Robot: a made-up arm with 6 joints. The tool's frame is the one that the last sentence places.
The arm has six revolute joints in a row. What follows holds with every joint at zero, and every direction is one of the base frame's.
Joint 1 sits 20 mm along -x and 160 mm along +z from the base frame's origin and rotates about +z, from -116.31 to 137.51 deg.
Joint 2 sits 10 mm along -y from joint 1 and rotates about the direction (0.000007, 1, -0.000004), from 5.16 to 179.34 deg.
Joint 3 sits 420 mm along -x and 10 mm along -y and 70 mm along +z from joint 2 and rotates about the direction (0.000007, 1, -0.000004), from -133.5 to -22.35 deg.
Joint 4 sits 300 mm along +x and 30 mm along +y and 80 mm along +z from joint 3 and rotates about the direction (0.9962, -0.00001, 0.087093), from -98.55 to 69.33 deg.
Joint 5 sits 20 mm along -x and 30 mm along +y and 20 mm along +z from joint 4 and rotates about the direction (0.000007, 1, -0.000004), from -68.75 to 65.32 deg.
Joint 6 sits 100 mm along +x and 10 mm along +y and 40 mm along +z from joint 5 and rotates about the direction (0.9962, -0.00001, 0.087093), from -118.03 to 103.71 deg.
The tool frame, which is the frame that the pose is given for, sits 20 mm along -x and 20 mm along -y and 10 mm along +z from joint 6; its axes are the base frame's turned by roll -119.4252, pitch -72.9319 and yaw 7.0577 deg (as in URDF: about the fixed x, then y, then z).
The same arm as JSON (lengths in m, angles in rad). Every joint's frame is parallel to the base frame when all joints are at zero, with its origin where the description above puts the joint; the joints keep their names.
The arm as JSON. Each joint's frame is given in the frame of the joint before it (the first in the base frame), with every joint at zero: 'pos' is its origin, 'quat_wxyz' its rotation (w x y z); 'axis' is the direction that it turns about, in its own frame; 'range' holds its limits. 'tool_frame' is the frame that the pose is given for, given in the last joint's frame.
{
  "length_unit": "m",
  "angle_unit": "rad",
  "joints": [
    {
      "joint": "joint 1",
      "pos": [
        -0.02,
        0.0,
        0.16
      ],
      "quat_wxyz": [
        1.0,
        0.0,
        0.0,
        0.0
      ],
      "axis": "+z",
      "range": [
        -2.03,
        2.4
      ]
    },
    {
      "joint": "joint 2",
      "pos": [
        0.0,
        -0.01,
        0.0
      ],
      "quat_wxyz": [
        1.0,
        0.0,
        0.0,
        0.0
      ],
      "axis": "+y",
      "range": [
        0.0901,
        3.1301
      ]
    },
    {
      "joint": "joint 3",
      "pos": [
        -0.42,
        -0.01,
        0.07
      ],
      "quat_wxyz": [
        1.0,
        0.0,
        0.0,
        0.0
      ],
      "axis": "+y",
      "range": [
        -2.33,
        -0.3901
      ]
    },
    {
      "joint": "joint 4",
      "pos": [
        0.3,
        0.03,
        0.08
      ],
      "quat_wxyz": [
        1.0,
        0.0,
        0.0,
        0.0
      ],
      "axis": [
        0.9962,
        0.0,
        0.0871
      ],
      "range": [
        -1.72,
        1.21
      ]
    },
    {
      "joint": "joint 5",
      "pos": [
        -0.02,
        0.03,
        0.02
      ],
      "quat_wxyz": [
        1.0,
        0.0,
        0.0,
        0.0
      ],
      "axis": "+y",
      "range": [
        -1.1999,
        1.14
      ]
    },
    {
      "joint": "joint 6",
      "pos": [
        0.1,
        0.01,
        0.04
      ],
      "quat_wxyz": [
        1.0,
        0.0,
        0.0,
        0.0
      ],
      "axis": [
        0.9962,
        0.0,
        0.0871
      ],
      "range": [
        -2.06,
        1.8101
      ]
    }
  ],
  "tool_frame": {
    "pos": [
      -0.02,
      -0.02,
      0.01
    ],
    "quat_wxyz": [
      0.436414,
      -0.674674,
      -0.341926,
      -0.487283
    ]
  }
}

